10 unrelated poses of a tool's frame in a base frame.
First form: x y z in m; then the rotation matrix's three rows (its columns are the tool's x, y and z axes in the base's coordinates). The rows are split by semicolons.
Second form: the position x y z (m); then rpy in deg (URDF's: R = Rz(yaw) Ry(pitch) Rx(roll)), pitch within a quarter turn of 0, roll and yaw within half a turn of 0. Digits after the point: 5 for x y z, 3 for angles.
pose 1, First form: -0.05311 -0.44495 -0.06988; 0.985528 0.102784 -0.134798; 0.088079 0.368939 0.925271; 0.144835 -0.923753 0.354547
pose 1, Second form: -0.05311 -0.44495 -0.06988 -69.003 -8.328 5.107
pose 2, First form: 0.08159 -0.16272 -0.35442; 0.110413 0.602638 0.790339; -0.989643 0.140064 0.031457; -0.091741 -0.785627 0.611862
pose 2, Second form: 0.08159 -0.16272 -0.35442 -52.088 5.264 -83.634
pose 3, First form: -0.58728 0.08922 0.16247; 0.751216 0.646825 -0.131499; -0.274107 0.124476 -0.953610; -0.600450 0.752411 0.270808
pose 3, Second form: -0.58728 0.08922 0.16247 70.205 36.902 -20.046
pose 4, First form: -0.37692 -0.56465 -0.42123; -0.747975 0.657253 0.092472; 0.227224 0.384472 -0.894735; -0.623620 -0.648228 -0.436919
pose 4, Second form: -0.37692 -0.56465 -0.42123 -123.981 38.581 163.102
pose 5, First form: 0.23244 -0.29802 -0.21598; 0.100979 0.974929 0.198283; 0.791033 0.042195 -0.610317; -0.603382 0.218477 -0.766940
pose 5, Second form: 0.23244 -0.29802 -0.21598 164.099 37.113 82.725
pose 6, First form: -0.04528 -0.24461 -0.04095; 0.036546 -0.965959 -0.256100; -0.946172 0.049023 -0.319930; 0.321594 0.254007 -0.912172
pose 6, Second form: -0.04528 -0.24461 -0.04095 164.439 -18.759 -87.788
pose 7, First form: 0.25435 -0.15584 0.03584; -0.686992 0.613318 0.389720; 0.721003 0.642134 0.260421; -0.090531 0.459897 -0.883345
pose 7, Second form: 0.25435 -0.15584 0.03584 152.497 5.194 133.616
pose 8, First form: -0.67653 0.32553 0.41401; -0.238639 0.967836 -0.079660; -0.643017 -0.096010 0.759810; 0.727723 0.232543 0.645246
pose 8, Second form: -0.67653 0.32553 0.41401 19.819 -46.696 -110.361
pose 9, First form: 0.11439 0.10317 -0.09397; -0.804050 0.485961 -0.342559; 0.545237 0.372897 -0.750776; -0.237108 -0.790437 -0.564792
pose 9, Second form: 0.11439 0.10317 -0.09397 -125.547 13.716 145.858
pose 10, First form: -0.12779 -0.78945 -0.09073; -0.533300 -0.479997 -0.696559; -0.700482 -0.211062 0.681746; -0.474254 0.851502 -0.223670
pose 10, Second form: -0.12779 -0.78945 -0.09073 104.718 28.311 -127.283
